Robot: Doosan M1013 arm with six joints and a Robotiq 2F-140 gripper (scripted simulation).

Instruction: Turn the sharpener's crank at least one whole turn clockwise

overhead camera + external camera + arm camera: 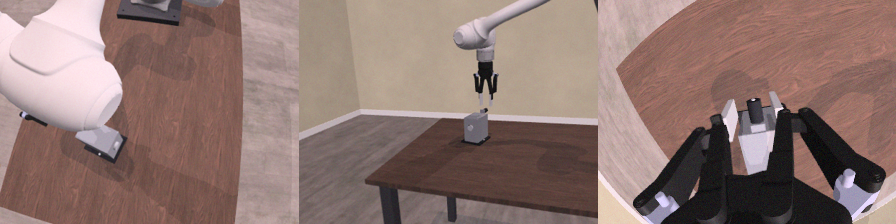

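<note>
Now: the dark crank knob 6 cm below my hand and 2 cm to the left of it.
</note>
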